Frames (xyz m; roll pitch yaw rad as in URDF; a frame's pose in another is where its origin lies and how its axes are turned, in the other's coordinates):
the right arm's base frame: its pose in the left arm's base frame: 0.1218 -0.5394 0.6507 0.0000 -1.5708 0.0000
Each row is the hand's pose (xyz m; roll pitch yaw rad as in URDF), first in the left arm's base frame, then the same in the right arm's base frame.
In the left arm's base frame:
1: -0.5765 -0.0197 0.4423 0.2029 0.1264 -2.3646
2: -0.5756 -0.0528 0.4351 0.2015 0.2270 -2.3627
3: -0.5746 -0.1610 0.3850 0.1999 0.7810 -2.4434
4: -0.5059 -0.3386 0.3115 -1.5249 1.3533 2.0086
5: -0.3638 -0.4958 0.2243 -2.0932 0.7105 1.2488
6: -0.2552 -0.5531 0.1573 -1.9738 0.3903 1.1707
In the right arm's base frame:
1: -0.2084 0.5197 0.6983 -1.2404 -0.7857 -1.7501
2: -0.2156 0.4866 0.6974 -1.1451 -0.7662 -1.8885
3: -0.2657 0.3784 0.6964 -0.6729 -0.5752 -2.5663
4: -0.3392 0.2008 0.6277 -0.3828 -0.0916 2.9441
5: -0.4264 0.0436 0.4856 -0.3082 0.2422 2.3075
6: -0.4934 -0.0137 0.3770 -0.2435 0.3685 1.9909

